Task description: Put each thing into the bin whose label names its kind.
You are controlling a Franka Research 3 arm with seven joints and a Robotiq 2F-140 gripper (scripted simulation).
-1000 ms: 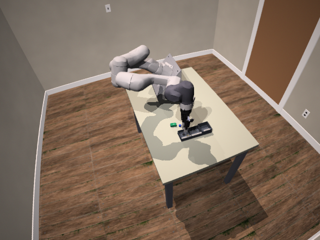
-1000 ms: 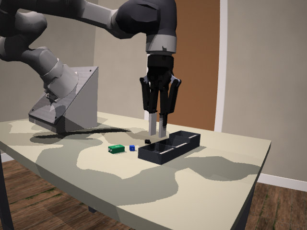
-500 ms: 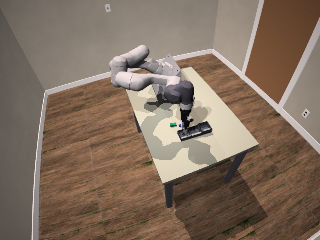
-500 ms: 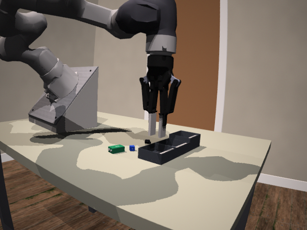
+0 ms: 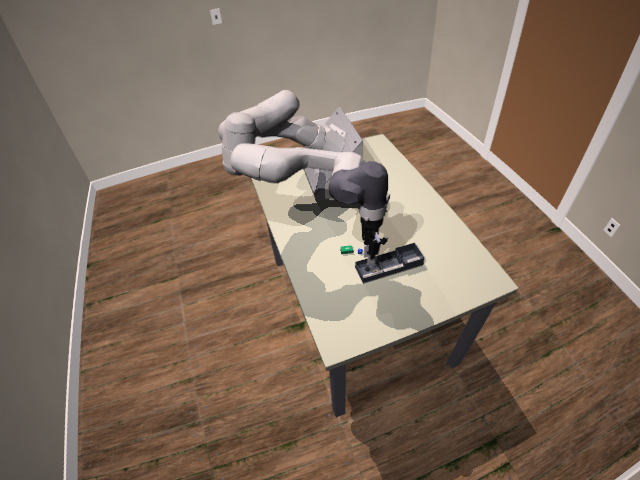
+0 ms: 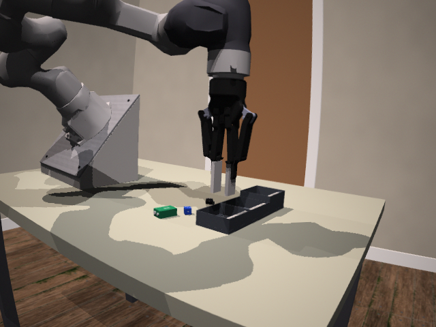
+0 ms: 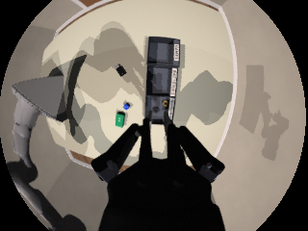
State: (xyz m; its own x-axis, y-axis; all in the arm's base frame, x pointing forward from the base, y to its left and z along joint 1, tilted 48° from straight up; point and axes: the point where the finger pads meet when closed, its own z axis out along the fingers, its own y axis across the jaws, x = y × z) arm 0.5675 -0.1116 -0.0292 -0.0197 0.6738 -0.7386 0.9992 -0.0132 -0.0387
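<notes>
My hand is 12 cm past the green block, 6 cm to the left of it and 9 cm above it. From my hand the other things lie so: tan ring (2 cm ahead, 2 cm to the left, 9 cm below); small blue cube (10 cm behind, 9 cm below); joined bins (9 cm to the left, 8 cm below).
</notes>
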